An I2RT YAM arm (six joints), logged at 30 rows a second.
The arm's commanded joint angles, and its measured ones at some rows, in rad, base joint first. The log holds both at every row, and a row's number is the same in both.
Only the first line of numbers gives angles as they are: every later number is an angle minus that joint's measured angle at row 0.
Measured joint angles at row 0:
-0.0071, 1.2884, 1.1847, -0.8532, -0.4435, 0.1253
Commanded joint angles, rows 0 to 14:
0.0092, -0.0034, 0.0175, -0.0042, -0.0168, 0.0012
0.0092, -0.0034, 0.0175, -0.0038, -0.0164, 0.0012
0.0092, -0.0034, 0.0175, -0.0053, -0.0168, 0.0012
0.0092, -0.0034, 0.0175, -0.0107, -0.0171, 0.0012
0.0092, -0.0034, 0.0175, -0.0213, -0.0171, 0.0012
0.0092, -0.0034, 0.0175, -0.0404, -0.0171, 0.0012
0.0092, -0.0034, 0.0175, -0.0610, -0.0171, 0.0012
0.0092, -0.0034, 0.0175, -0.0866, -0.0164, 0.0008
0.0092, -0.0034, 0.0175, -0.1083, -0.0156, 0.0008
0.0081, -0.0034, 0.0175, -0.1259, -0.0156, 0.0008
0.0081, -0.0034, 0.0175, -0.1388, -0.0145, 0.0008
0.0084, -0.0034, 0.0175, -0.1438, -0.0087, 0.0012
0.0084, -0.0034, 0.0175, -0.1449, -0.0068, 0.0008
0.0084, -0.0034, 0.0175, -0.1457, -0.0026, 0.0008
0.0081, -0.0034, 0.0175, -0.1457, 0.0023, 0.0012
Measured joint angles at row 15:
0.0000, 0.0000, 0.0000, -0.1434, -0.0049, 0.0008
